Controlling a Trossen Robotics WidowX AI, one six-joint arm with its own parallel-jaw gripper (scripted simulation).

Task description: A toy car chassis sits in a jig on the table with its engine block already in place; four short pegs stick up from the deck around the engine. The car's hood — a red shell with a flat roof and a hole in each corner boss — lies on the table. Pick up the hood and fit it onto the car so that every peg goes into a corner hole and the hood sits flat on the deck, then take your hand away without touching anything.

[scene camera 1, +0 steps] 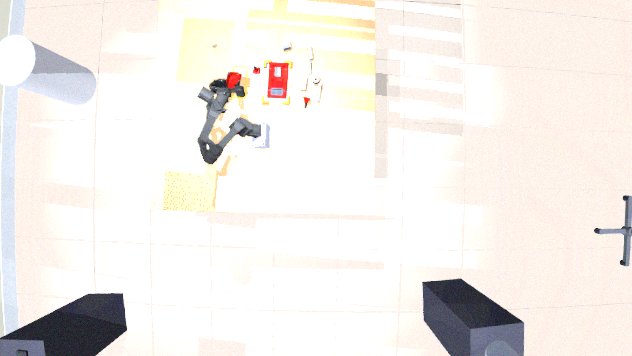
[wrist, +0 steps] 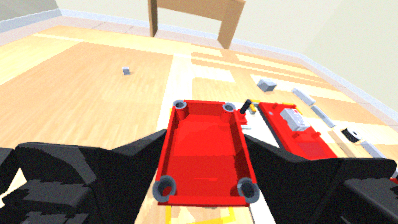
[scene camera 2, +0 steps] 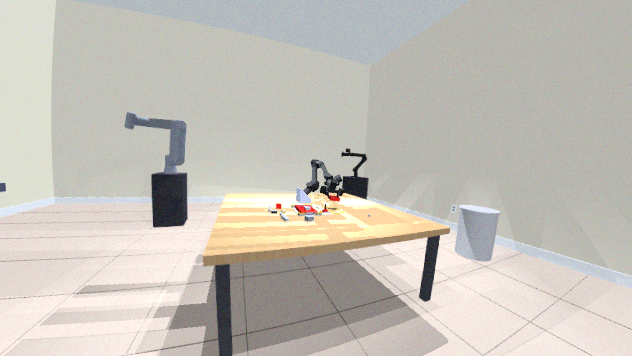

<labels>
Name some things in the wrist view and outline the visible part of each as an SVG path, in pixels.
The gripper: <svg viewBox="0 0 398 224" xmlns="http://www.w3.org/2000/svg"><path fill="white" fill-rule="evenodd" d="M243 133L245 145L255 173L256 183L268 205L275 224L398 224L398 184L390 181L397 168L397 163L393 159L381 157L337 157L308 160L264 140L261 141ZM167 129L159 130L151 135L111 150L95 146L54 144L50 142L22 142L15 149L0 147L0 195L6 191L8 192L19 168L27 180L25 184L22 184L19 188L17 187L11 193L1 198L2 203L5 205L0 208L0 224L135 224L142 208L142 203L159 167L160 154Z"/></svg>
A red hood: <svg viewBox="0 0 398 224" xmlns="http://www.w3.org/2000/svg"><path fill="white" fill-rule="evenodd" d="M175 100L172 104L167 132L160 154L160 163L151 191L158 205L230 208L250 207L249 204L256 203L260 199L261 193L256 184L255 173L245 145L245 138L236 106L230 102Z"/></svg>
</labels>
